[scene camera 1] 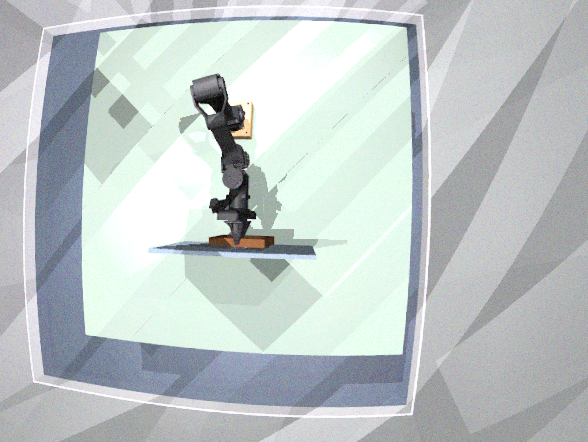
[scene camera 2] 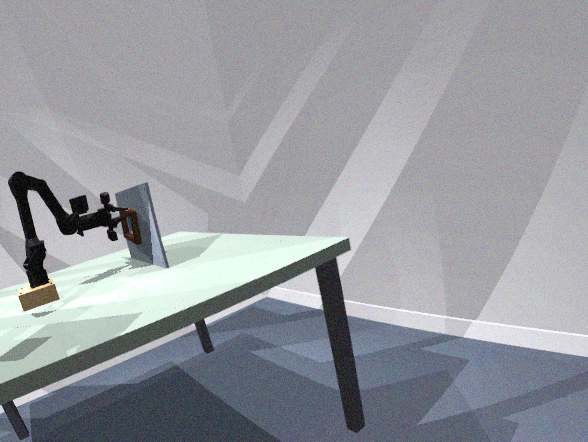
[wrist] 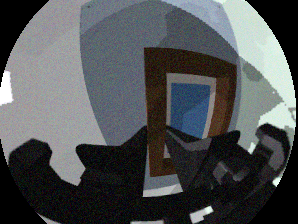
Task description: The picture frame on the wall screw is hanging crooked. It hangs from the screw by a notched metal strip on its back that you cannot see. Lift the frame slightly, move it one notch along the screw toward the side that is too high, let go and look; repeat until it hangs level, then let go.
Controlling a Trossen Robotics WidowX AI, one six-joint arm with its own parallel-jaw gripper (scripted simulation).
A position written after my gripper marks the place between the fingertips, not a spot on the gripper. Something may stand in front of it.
I see my gripper (scene camera 1: 237, 244), a picture frame (wrist: 190, 91) and a wall panel (scene camera 2: 151, 250).
My gripper also shows in scene camera 2 (scene camera 2: 128, 211) and in the wrist view (wrist: 154, 128). The wall panel shows as well in scene camera 1 (scene camera 1: 302, 252) and in the wrist view (wrist: 112, 47).
